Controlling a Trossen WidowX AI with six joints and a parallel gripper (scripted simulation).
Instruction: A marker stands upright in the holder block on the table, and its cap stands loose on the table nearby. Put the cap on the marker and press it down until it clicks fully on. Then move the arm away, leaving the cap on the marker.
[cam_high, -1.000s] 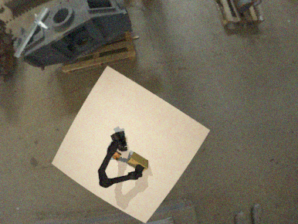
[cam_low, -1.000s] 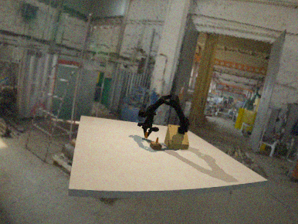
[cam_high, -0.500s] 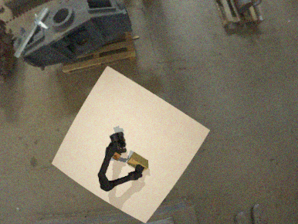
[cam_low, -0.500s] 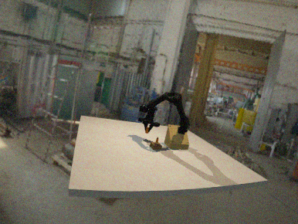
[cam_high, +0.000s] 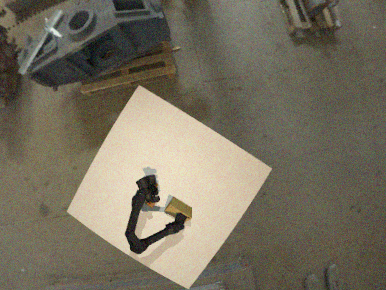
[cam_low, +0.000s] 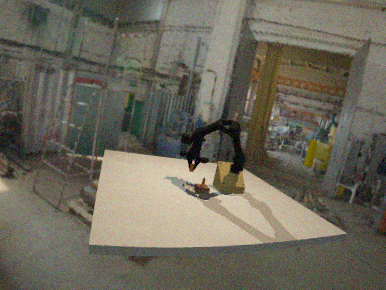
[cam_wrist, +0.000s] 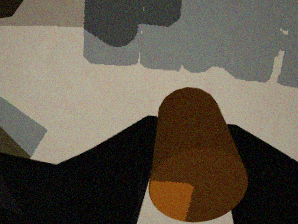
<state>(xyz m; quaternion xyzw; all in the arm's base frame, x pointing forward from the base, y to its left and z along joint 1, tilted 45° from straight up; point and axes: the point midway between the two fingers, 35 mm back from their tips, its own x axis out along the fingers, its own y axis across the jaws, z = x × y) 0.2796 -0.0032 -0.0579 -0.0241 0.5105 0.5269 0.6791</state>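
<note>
Right now the holder block is 16 cm to the left of my gripper tip, 7 cm below it and 4 cm behind it. Also, from my gripper tip: orange cap (1 cm above).
</note>
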